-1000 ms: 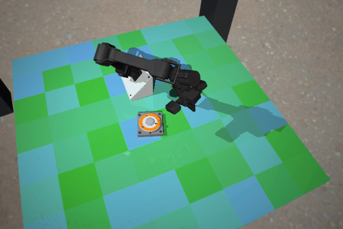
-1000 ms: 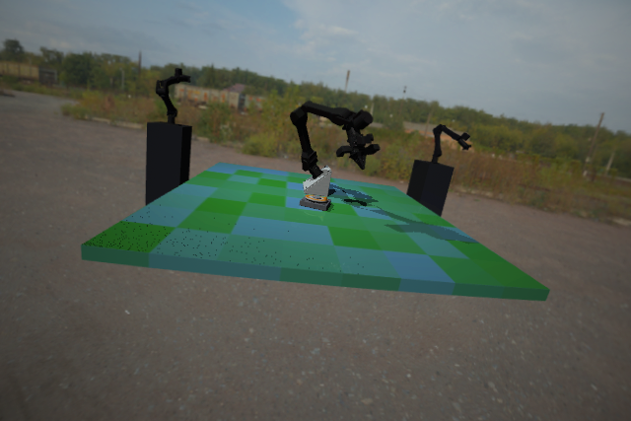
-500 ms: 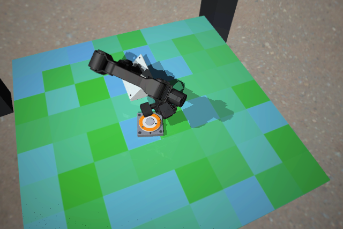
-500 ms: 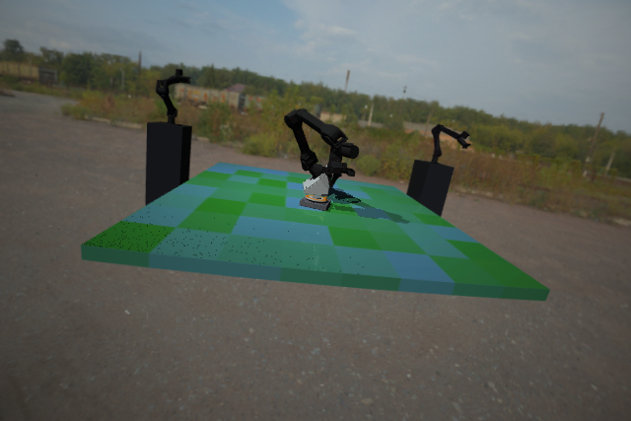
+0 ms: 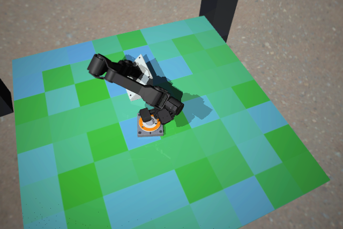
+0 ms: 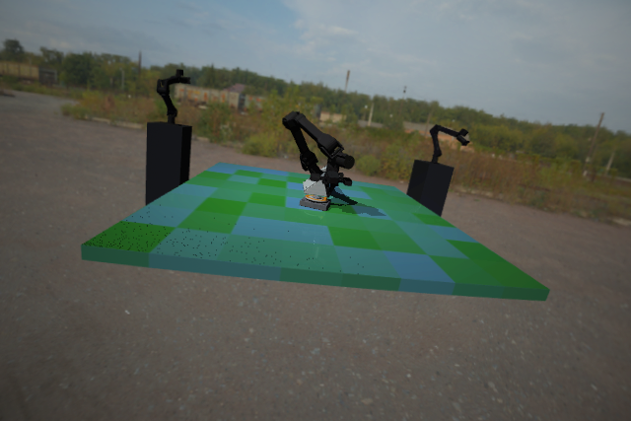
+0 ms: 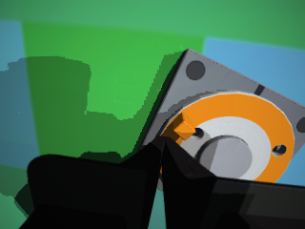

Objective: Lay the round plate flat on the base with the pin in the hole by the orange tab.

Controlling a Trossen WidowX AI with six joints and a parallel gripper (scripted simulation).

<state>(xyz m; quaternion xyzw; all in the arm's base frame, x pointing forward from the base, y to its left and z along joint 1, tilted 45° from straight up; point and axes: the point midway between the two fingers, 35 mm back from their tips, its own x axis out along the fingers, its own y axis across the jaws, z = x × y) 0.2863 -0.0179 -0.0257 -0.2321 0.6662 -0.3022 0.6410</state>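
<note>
My gripper tip is now 20 mm past the square grey base, 50 mm to the left of it and 20 mm above it.
</note>
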